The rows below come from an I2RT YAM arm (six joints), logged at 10 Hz.
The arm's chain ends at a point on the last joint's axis. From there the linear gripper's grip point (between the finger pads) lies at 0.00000 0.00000 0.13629 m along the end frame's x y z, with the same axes.
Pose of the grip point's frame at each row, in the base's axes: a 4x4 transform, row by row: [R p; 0 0 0 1], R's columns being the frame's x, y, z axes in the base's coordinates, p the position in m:
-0.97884 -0.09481 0.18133 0.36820; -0.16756 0.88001 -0.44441 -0.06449; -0.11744 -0.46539 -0.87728 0.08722; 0 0 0 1
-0.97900 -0.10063 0.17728 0.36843; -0.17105 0.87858 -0.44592 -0.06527; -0.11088 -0.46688 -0.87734 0.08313; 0 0 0 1
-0.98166 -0.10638 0.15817 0.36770; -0.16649 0.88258 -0.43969 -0.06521; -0.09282 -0.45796 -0.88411 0.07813; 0 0 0 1
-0.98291 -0.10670 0.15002 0.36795; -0.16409 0.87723 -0.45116 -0.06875; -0.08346 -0.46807 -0.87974 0.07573; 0 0 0 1
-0.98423 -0.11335 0.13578 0.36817; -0.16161 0.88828 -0.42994 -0.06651; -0.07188 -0.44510 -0.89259 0.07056; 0 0 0 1
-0.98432 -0.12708 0.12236 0.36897; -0.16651 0.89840 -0.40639 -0.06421; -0.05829 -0.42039 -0.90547 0.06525; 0 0 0 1
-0.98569 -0.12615 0.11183 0.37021; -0.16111 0.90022 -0.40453 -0.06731; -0.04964 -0.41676 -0.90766 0.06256; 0 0 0 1
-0.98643 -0.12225 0.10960 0.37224; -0.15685 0.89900 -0.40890 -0.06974; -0.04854 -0.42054 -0.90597 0.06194; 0 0 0 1
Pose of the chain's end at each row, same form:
-0.97884 -0.09481 0.18133 0.34349; -0.16756 0.88001 -0.44441 -0.00392; -0.11744 -0.46539 -0.87728 0.20678; 0 0 0 1
-0.97900 -0.10063 0.17728 0.34427; -0.17105 0.87858 -0.44592 -0.00450; -0.11088 -0.46688 -0.87734 0.20270; 0 0 0 1
-0.98166 -0.10638 0.15817 0.34614; -0.16649 0.88258 -0.43969 -0.00528; -0.09282 -0.45796 -0.88411 0.19863; 0 0 0 1
-0.98291 -0.10670 0.15002 0.34750; -0.16409 0.87723 -0.45116 -0.00726; -0.08346 -0.46807 -0.87974 0.19563; 0 0 0 1
-0.98423 -0.11335 0.13578 0.34966; -0.16161 0.88828 -0.42994 -0.00791; -0.07188 -0.44510 -0.89259 0.19221; 0 0 0 1
-0.98432 -0.12708 0.12236 0.35229; -0.16651 0.89840 -0.40639 -0.00882; -0.05829 -0.42039 -0.90547 0.18866; 0 0 0 1
-0.98569 -0.12615 0.11183 0.35497; -0.16111 0.90022 -0.40453 -0.01218; -0.04964 -0.41676 -0.90766 0.18626; 0 0 0 1
-0.98643 -0.12225 0.10960 0.35730; -0.15685 0.89900 -0.40890 -0.01401; -0.04854 -0.42054 -0.90597 0.18541; 0 0 0 1

